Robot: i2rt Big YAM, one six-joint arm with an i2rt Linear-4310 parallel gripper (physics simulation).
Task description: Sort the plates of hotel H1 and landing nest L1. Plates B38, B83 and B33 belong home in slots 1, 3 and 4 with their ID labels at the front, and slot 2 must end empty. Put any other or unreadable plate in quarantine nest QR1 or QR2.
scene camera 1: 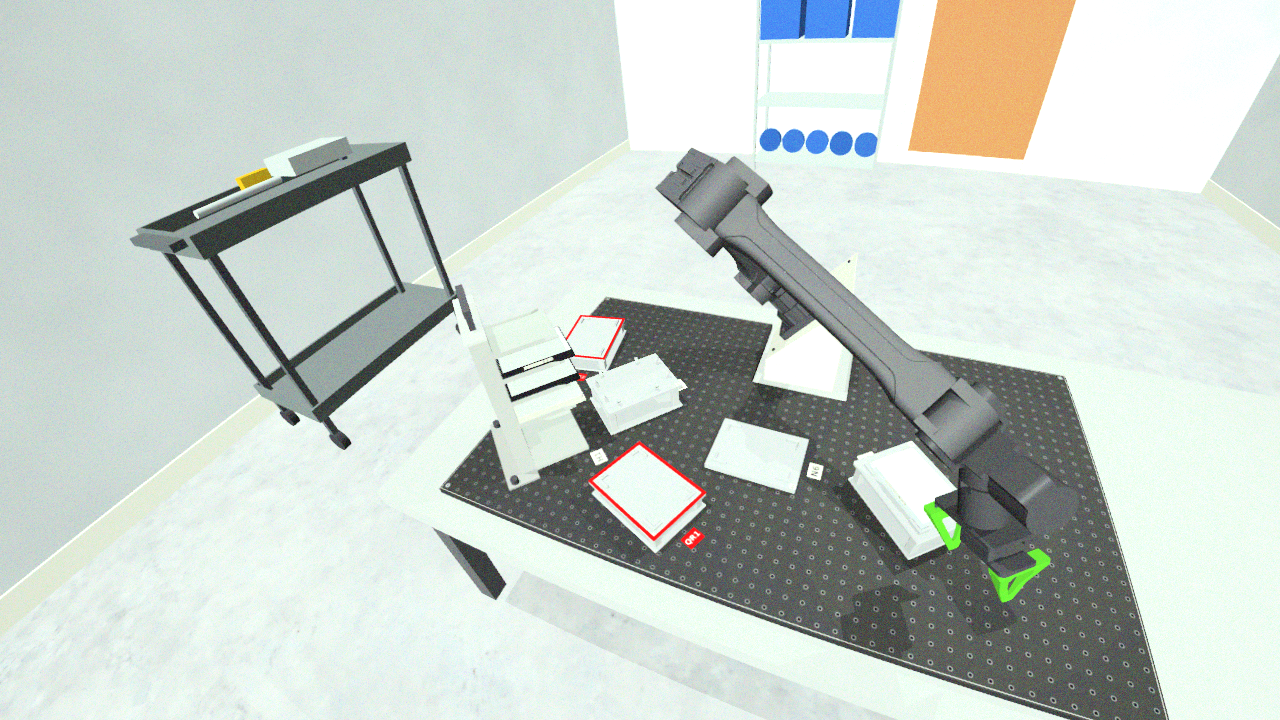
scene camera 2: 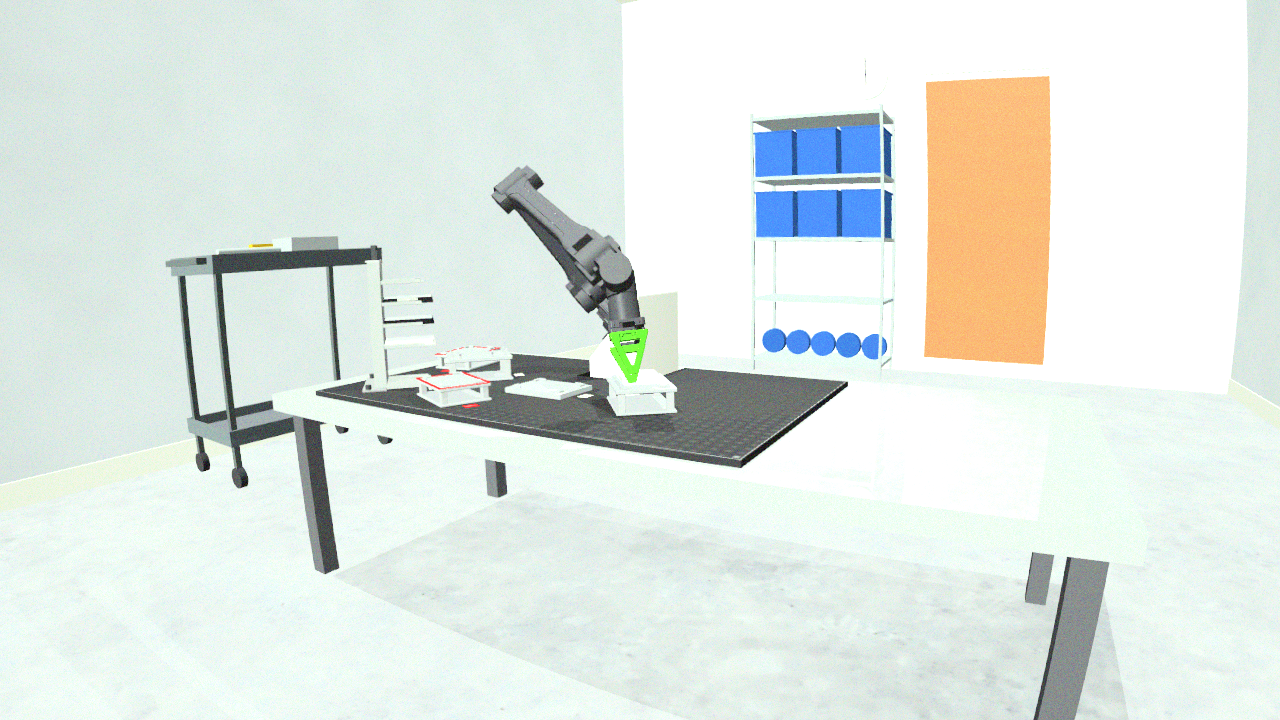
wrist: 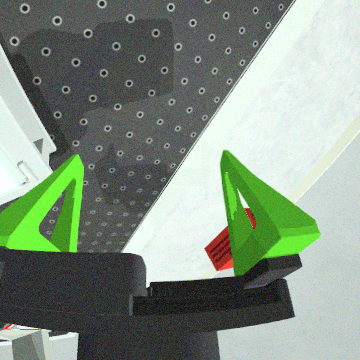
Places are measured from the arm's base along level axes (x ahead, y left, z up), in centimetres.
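Pixels of known places: gripper, fingertip midpoint: (scene camera 1: 978, 572) (scene camera 2: 633, 378) (wrist: 149, 157); arm's base at its link origin: (scene camera 1: 806, 316).
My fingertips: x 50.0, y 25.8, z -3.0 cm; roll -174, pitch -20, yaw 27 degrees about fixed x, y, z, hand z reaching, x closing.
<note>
For each thing: its top centre in the pictures, then the offset to it from my fingertips. "pt": a spot on its surface instead.
- red-outlined nest QR1 at its top centre: (scene camera 1: 645, 484) (scene camera 2: 452, 377) dx -5.9, dy -48.2, dz -4.2 cm
- red-outlined nest at its top centre: (scene camera 1: 591, 333) (scene camera 2: 468, 349) dx -43.7, dy -74.4, dz -4.2 cm
- low flat white piece at a spot on its surface: (scene camera 1: 758, 454) (scene camera 2: 547, 387) pt dx -19.5, dy -31.2, dz -7.6 cm
Hotel H1 (scene camera 1: 494, 402) (scene camera 2: 375, 326) stands upright at the mat's left, with two dark-fronted layers between its pale shelves; the plate IDs are unreadable. The red-outlined nest QR1 (scene camera 1: 648, 492) (scene camera 2: 453, 382) is at the front, and another red-outlined nest (scene camera 1: 595, 340) is behind the hotel. A white nest (scene camera 1: 899, 501) (scene camera 2: 641, 402) (wrist: 37, 135) stands at the right with a pale plate-like top; its name is unreadable. My gripper (scene camera 1: 980, 571) (scene camera 2: 631, 379) (wrist: 149, 157) is wide open and empty, fingers down beside this nest's front end. One finger overlaps the nest's corner in scene camera 1.
A white nest (scene camera 1: 637, 394) stands right of the hotel. A low flat white piece (scene camera 1: 758, 454) (scene camera 2: 547, 388) lies mid-mat. A white angled panel (scene camera 1: 805, 367) stands behind the arm. A dark cart (scene camera 1: 308, 207) (scene camera 2: 295, 259) stands left of the table.
</note>
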